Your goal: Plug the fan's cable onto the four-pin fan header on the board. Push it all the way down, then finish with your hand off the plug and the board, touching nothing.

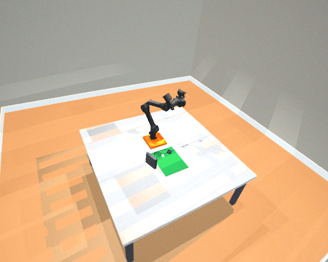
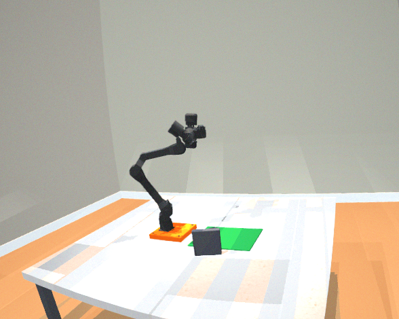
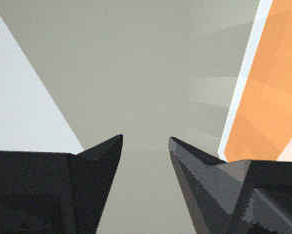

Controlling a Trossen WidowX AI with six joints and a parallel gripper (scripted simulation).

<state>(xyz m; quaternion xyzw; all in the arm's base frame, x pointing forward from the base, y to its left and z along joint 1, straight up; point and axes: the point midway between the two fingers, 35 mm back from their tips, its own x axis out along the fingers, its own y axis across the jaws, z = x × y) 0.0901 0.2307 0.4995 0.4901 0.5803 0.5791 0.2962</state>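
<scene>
Now: gripper tip 52 cm above the fan plug, 20 cm to the left of it and 16 cm short of it. From my gripper tip the other things lie so: green board (54 cm below, 26 cm ahead, 24 cm to the right); pale header (53 cm below, 27 cm to the right, 18 cm ahead); dark grey fan (47 cm below, 41 cm to the right, 24 cm ahead).
</scene>
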